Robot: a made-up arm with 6 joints. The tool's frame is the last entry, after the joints. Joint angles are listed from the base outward. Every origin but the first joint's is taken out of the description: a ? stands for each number. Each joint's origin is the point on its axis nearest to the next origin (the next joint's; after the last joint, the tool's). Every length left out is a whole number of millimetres.
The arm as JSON. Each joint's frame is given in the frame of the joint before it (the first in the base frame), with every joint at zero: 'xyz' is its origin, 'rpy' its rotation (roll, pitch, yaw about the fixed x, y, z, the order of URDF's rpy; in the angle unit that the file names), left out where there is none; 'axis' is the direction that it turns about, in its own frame. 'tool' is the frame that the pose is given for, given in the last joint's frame.
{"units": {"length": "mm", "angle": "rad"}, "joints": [
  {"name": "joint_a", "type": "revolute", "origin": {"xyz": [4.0, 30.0, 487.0]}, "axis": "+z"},
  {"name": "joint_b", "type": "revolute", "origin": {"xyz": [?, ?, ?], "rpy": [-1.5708, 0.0, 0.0]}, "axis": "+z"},
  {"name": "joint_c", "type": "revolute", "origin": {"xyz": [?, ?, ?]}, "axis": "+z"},
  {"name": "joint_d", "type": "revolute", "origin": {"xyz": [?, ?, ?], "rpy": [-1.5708, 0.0, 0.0]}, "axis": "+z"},
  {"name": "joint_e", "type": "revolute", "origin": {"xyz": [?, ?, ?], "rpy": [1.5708, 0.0, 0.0]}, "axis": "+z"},
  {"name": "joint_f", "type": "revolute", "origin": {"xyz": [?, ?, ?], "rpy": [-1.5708, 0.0, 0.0]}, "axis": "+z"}
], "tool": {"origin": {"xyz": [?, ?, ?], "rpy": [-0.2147, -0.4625, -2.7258]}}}
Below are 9 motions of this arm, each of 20 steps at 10 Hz.
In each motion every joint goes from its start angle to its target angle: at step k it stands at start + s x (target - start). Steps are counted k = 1, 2, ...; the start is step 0. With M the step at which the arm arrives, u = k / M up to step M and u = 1 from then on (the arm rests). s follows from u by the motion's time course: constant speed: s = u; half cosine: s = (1 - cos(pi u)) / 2; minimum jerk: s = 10 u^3 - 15 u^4 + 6 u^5.
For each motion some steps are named. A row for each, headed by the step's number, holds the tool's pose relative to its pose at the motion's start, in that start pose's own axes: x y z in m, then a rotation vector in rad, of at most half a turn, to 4 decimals.
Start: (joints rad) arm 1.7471 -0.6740 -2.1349 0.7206 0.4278 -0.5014
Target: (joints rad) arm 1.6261 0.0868 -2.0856 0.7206 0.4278 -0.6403
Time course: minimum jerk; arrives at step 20
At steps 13, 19, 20:
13: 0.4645 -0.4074 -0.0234 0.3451 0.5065 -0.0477
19: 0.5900 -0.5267 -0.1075 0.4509 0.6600 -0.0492
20: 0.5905 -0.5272 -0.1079 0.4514 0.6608 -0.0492

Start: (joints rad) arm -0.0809 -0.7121 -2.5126 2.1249 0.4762 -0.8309
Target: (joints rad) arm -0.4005 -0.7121 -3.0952 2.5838 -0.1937 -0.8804
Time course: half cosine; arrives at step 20
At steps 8, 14, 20:
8: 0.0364 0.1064 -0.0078 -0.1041 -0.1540 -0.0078
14: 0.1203 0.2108 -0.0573 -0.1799 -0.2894 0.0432
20: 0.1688 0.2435 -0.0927 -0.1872 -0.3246 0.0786

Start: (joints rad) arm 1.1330 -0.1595 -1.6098 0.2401 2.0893 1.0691
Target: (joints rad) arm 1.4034 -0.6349 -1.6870 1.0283 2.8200 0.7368
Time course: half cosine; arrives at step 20
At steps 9, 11, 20:
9: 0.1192 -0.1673 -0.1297 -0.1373 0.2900 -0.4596
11: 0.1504 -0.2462 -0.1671 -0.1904 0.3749 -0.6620
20: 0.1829 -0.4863 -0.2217 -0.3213 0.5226 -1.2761

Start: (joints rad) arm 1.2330 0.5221 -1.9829 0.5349 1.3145 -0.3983
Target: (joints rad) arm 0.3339 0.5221 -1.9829 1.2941 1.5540 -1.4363
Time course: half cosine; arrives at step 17
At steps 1, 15, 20:
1: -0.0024 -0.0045 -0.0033 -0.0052 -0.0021 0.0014
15: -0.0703 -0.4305 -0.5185 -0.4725 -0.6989 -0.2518
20: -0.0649 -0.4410 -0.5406 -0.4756 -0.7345 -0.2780

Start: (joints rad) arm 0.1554 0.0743 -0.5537 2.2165 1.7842 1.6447
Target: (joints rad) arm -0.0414 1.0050 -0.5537 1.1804 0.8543 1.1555
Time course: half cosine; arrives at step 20
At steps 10, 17, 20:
10: -0.2103 0.2918 -0.1389 -0.5908 -0.2688 0.4616
17: -0.4640 0.3992 -0.2410 -0.8445 -0.8131 0.6360
20: -0.4938 0.4052 -0.2496 -0.8518 -0.8901 0.6347

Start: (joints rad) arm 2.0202 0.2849 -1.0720 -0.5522 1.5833 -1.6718
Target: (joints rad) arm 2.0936 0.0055 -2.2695 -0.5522 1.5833 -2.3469
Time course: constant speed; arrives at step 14
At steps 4, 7, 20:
4: 0.0230 0.0933 -0.2451 0.3301 -0.0381 -0.1589
7: 0.0566 0.2269 -0.3964 0.5852 -0.0267 -0.2674
20: 0.1798 0.6726 -0.5512 1.1907 0.1198 -0.4375

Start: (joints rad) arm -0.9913 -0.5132 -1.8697 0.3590 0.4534 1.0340
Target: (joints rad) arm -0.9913 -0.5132 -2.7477 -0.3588 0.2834 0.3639
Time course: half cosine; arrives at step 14
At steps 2, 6, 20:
2: -0.0010 0.0260 -0.0181 -0.0754 0.0001 -0.0433
6: -0.0186 0.1789 -0.1691 -0.5807 -0.0739 -0.3376
20: -0.0874 0.3121 -0.5152 -1.3467 -0.5576 -0.8439

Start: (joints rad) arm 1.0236 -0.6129 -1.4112 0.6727 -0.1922 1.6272
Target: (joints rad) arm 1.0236 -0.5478 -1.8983 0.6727 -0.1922 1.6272
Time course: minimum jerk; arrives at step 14
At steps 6, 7, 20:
6: 0.0610 0.0558 -0.0543 -0.0499 0.1269 0.0743
7: 0.0797 0.0760 -0.0763 -0.0678 0.1725 0.1009
20: 0.1345 0.1518 -0.1690 -0.1356 0.3449 0.2018

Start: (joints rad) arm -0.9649 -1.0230 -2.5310 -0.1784 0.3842 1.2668
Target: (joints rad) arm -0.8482 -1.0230 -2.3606 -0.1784 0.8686 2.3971
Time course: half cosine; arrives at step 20
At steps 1, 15, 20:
1: 0.0000 -0.0012 0.0008 0.0070 -0.0014 0.0048
15: -0.0019 -0.1803 0.0773 0.9163 -0.4273 0.6069
20: -0.0033 -0.2134 0.0836 1.0514 -0.5490 0.6953

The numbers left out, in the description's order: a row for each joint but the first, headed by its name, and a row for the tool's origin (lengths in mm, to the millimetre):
joint_b: -17.0 -23.0 0.0
joint_c: 76.0 -364.0 0.0
joint_d: 136.0 470.0 0.0
joint_e: 2.0 -31.0 0.0
joint_f: 156.0 158.0 0.0
tool: -11.0 8.0 0.0

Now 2 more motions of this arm.
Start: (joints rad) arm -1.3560 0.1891 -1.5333 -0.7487 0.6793 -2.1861
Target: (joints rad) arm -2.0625 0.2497 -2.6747 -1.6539 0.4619 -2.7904
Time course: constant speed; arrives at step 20
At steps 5, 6, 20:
5: 0.1540 0.0875 -0.1446 -0.0642 0.4054 -0.0165
6: 0.1778 0.1102 -0.1748 -0.0948 0.4867 -0.0155
20: 0.2332 0.4642 -0.5826 -1.0896 1.3800 0.1488

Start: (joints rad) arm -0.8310 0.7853 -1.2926 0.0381 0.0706 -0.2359
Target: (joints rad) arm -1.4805 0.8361 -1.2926 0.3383 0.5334 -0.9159
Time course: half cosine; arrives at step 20
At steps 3, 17, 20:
3: 0.0011 -0.0330 -0.0019 0.0208 0.0236 0.0077
17: 0.1295 -0.4851 -0.1588 0.1008 0.3367 0.3048
20: 0.1426 -0.5051 -0.1738 0.0912 0.3446 0.3300

